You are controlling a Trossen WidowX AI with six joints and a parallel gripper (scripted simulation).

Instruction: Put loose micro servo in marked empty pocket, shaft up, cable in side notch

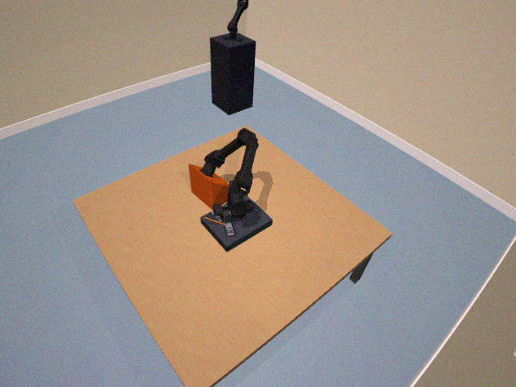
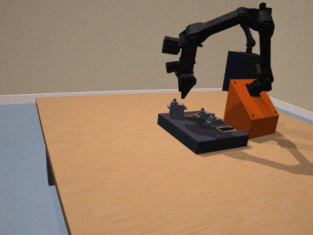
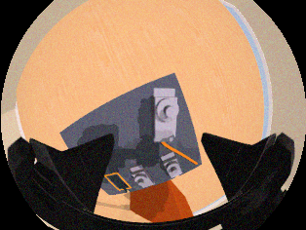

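The dark deck lies 12 cm below my gripper tip, 8 cm to the left of it and 2 cm behind it.
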